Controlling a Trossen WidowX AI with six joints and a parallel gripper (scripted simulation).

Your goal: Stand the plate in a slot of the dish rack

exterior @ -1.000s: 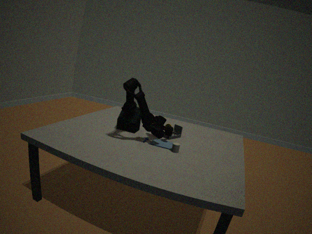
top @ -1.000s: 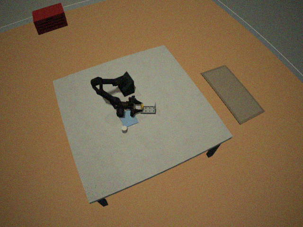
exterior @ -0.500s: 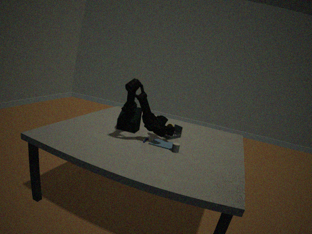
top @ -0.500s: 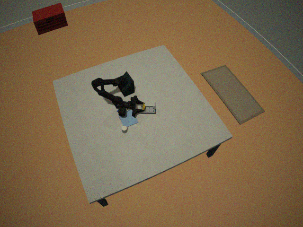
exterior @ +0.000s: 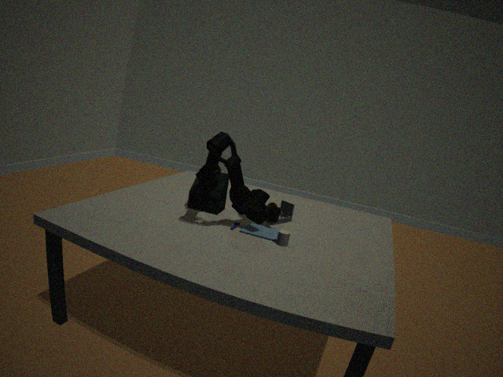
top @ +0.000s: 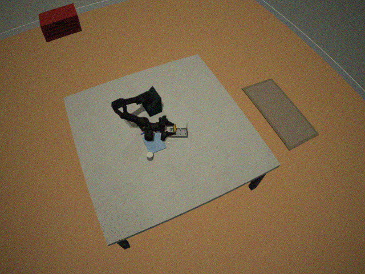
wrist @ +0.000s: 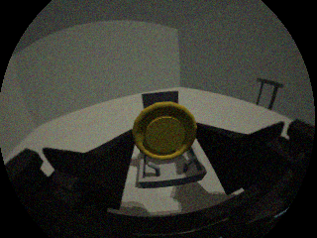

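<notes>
My gripper tip is now 10 mm to the left of the yellow plate. The rest, counted from my gripper tip: blue spoon: 100 mm behind, 190 mm to the right, 50 mm below; then light blue mat: 10 mm ahead, 170 mm to the right, 50 mm below; then grey dish rack: 10 mm ahead, 20 mm to the left, 30 mm below.
</notes>
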